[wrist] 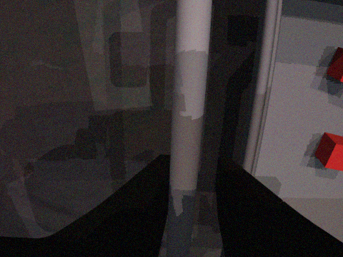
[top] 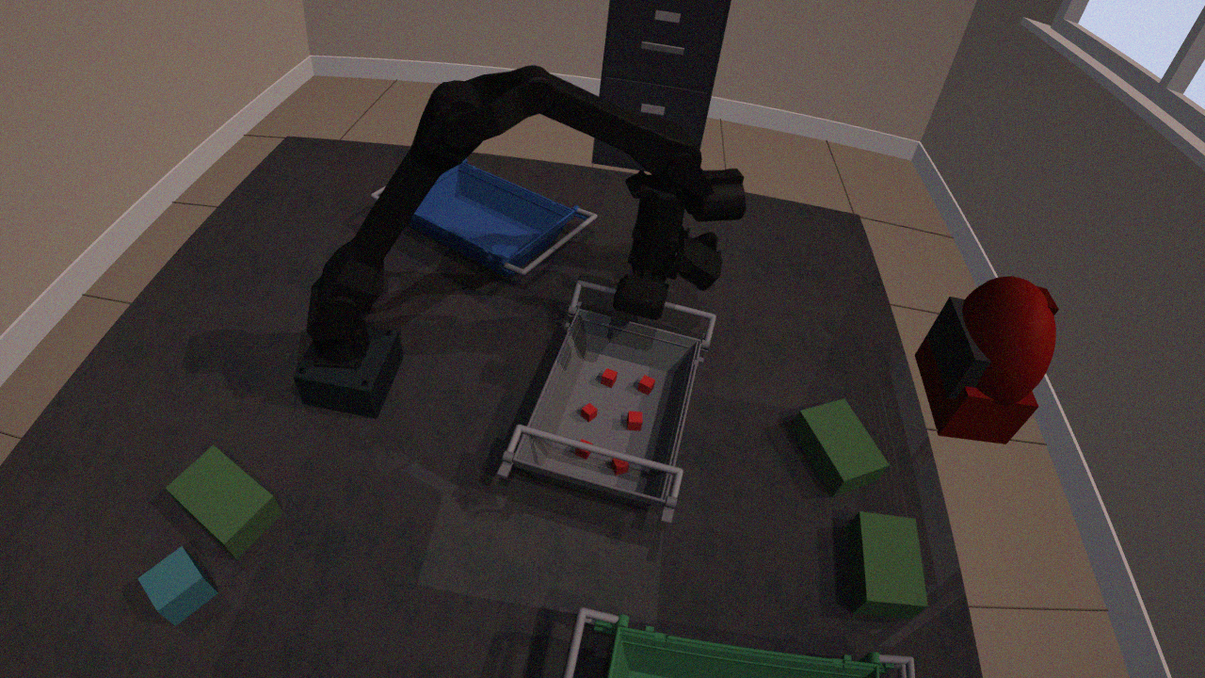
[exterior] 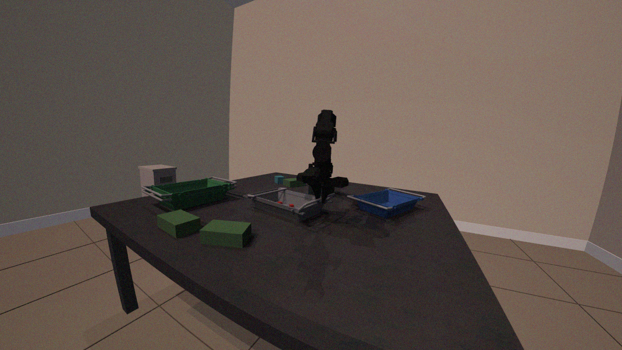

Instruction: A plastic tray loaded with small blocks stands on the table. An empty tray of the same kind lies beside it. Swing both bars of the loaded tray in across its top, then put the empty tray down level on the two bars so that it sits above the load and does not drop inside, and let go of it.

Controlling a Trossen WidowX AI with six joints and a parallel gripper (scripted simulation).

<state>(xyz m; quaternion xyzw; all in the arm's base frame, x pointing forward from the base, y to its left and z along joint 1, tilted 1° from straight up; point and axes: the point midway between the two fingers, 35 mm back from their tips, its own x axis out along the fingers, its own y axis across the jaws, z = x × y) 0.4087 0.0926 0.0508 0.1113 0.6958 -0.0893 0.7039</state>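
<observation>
Right now the blue tray is 26 cm behind my gripper tip, 26 cm to the left of it and 2 cm below it. Round my gripper tip: teal cube (54 cm behind, 43 cm to the right, 5 cm below).
</observation>
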